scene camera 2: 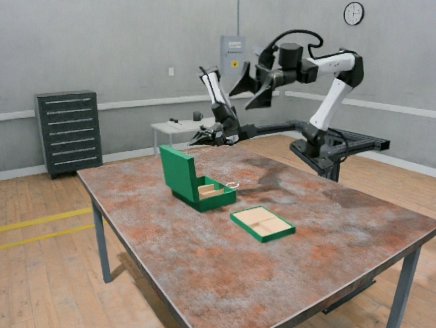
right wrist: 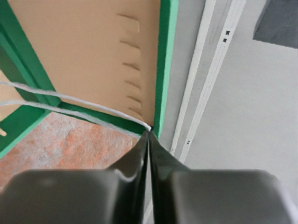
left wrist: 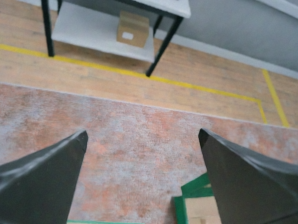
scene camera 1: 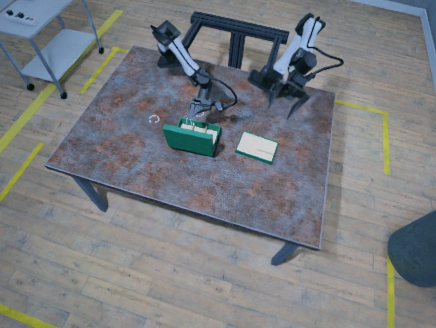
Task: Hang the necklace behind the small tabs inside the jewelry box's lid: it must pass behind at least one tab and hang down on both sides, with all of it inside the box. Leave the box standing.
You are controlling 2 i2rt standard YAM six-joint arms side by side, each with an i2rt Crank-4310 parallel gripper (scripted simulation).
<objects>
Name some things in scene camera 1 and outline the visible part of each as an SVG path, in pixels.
My left gripper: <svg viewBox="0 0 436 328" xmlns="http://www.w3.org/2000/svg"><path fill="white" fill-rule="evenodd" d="M293 74L288 75L286 84L285 81L280 80L268 92L268 110L277 96L280 98L285 97L290 101L293 101L296 97L301 99L292 106L287 120L311 98L311 94L307 93L302 86L289 81Z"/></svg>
A green jewelry box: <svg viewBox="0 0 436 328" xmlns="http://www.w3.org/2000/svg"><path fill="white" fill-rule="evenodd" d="M164 124L163 131L169 147L213 157L221 126L187 119L186 122L186 118L180 117L177 127Z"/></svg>
</objects>
